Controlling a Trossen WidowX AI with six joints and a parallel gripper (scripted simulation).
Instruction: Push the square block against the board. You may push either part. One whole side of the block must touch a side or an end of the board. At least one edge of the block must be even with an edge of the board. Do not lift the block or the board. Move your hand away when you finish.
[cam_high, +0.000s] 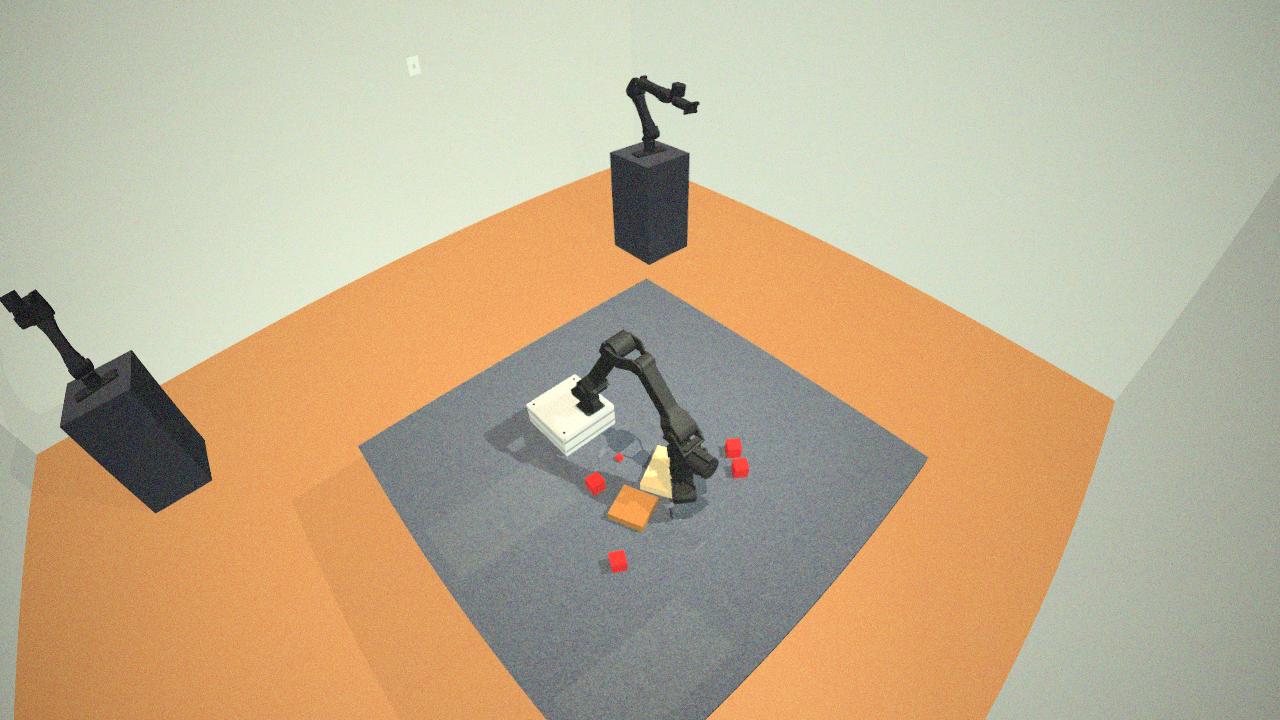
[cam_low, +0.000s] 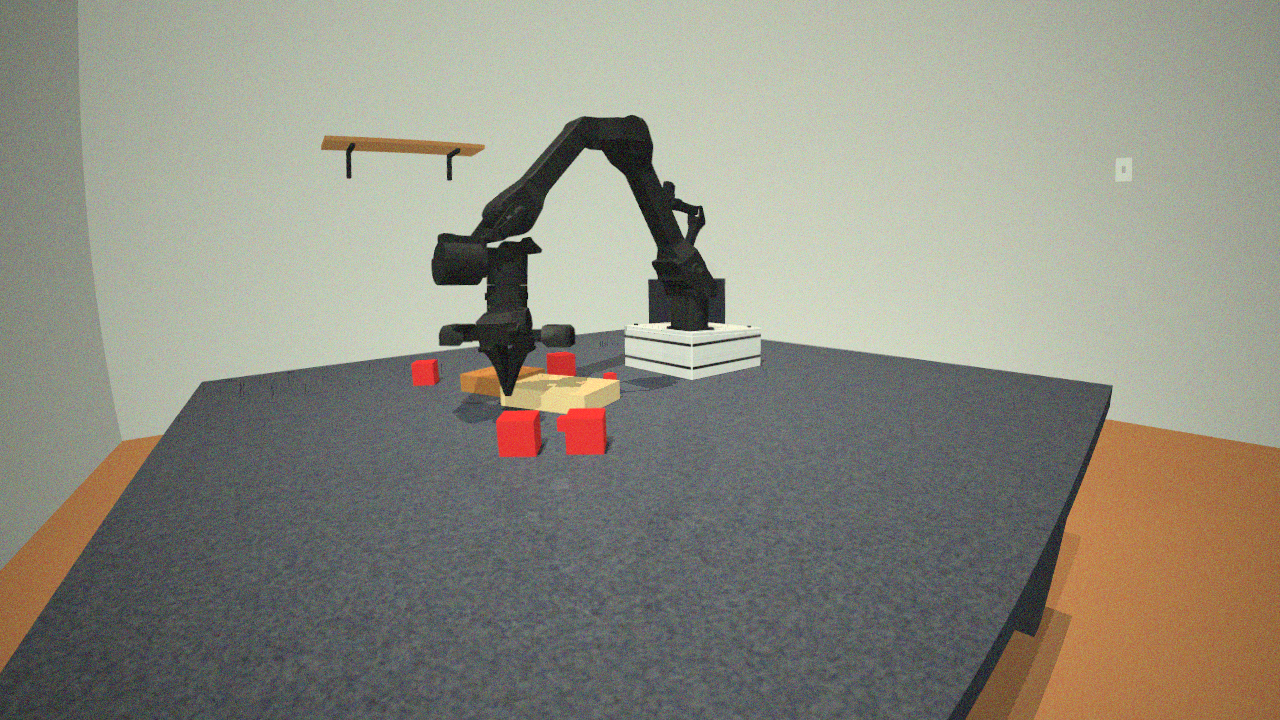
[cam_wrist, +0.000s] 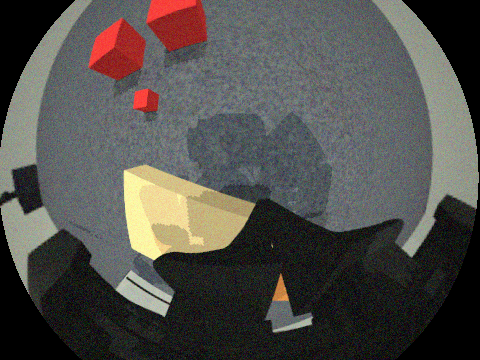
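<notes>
Now: gripper tip 80 mm past the cream board, 10 mm to the right of it and 10 mm above it. Also, from my gripper tip: square block (50 mm behind, 140 mm to the right, 10 mm below).
</notes>
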